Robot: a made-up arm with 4 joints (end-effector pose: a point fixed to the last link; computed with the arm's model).
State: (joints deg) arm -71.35 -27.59 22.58 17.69
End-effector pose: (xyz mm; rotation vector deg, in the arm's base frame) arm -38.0 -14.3 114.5 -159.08 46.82 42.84
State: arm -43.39 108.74 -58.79 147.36
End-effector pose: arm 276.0 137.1 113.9 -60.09 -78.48 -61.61
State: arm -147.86 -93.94 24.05 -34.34
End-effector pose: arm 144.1 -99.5 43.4 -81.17 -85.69 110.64
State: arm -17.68 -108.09 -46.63 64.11
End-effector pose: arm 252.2 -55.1 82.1 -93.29 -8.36 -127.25
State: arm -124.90 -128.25 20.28 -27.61
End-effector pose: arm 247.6 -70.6 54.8 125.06 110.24 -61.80
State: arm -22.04 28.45 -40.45 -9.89
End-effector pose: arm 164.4 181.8 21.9 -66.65 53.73 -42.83
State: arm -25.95 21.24 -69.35 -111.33
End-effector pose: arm 242.4 96.4 38.1 -87.84 -58.10 -48.30
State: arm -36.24 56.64 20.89 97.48
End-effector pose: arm 48.2 242.4 153.8 73.92 -148.28 -25.67
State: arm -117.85 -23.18 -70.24 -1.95
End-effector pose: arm 21.5 134.3 112.8 -86.27 61.81 19.25
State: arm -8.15 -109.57 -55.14 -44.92
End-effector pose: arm 260.5 -54.2 160.2 129.22 87.54 28.72
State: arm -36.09 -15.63 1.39 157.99
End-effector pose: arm 81.1 76.3 -37.6 6.71 -113.14 80.19
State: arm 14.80 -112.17 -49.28 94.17
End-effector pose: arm 263.8 -61.2 164.1 -32.71 -8.79 -156.46
